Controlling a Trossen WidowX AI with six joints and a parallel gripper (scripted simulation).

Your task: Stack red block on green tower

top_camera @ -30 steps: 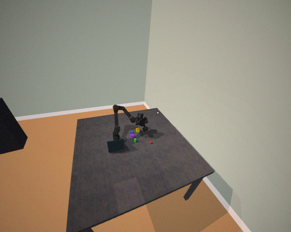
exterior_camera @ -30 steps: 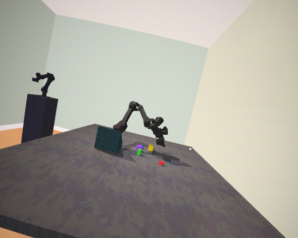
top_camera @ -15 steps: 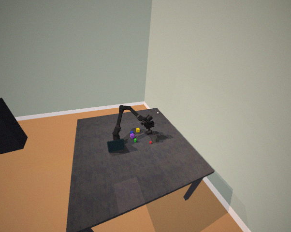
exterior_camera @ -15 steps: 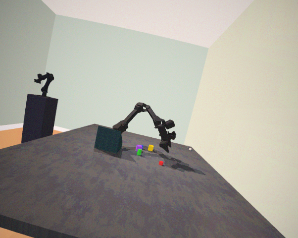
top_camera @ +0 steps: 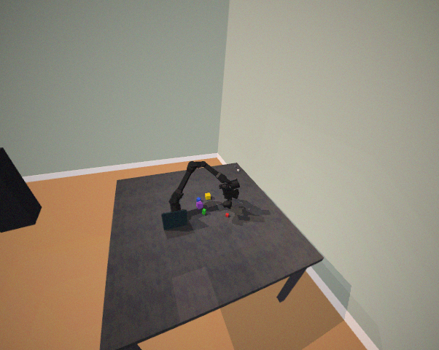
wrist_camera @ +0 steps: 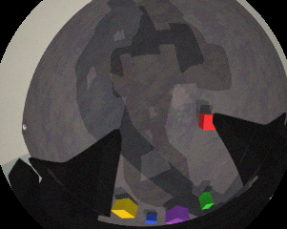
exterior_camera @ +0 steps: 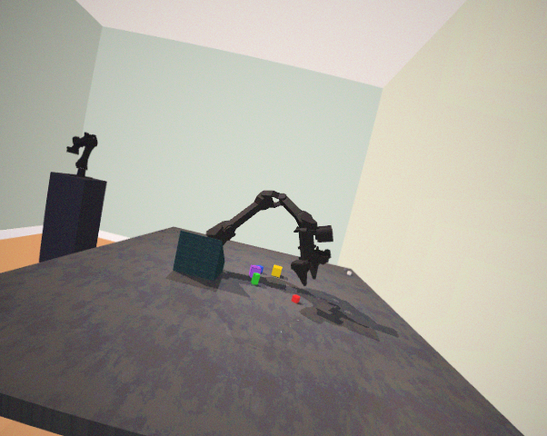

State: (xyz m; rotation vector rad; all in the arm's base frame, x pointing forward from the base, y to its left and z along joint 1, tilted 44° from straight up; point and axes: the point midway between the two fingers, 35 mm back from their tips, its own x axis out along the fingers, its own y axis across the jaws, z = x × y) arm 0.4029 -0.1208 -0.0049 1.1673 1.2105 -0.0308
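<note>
Right now my gripper tip is 6 cm above the red block, 5 cm past it and 4 cm to the left of it. Round my gripper tip: yellow block 21 cm to the left, 10 cm behind, 5 cm below; then blue block 21 cm to the left, 19 cm behind, 6 cm below; then purple block 21 cm behind, 14 cm to the left, 5 cm below.
</note>
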